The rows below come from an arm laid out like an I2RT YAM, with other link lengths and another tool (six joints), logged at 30 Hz.
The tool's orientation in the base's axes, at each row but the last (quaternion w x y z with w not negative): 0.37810 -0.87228 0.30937 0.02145; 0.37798 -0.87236 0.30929 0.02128; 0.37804 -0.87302 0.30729 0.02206; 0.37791 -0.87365 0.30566 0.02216; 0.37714 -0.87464 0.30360 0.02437
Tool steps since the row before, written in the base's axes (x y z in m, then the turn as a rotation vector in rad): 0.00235 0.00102 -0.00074 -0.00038 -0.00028 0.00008; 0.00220 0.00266 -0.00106 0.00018 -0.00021 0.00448; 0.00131 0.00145 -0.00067 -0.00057 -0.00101 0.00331; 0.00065 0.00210 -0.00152 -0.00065 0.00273 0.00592; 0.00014 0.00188 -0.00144 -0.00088 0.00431 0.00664
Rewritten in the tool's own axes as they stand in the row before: 0.00156 -0.00136 0.00168 -0.00018 0.00031 -0.00032; 0.00067 -0.00193 0.00298 -0.00096 -0.00289 -0.00330; 0.00049 -0.00105 0.00171 -0.00083 -0.00129 -0.00315; -0.00015 -0.00048 0.00262 -0.00354 -0.00491 -0.00251; -0.00046 -0.00015 0.00232 -0.00473 -0.00609 -0.00200
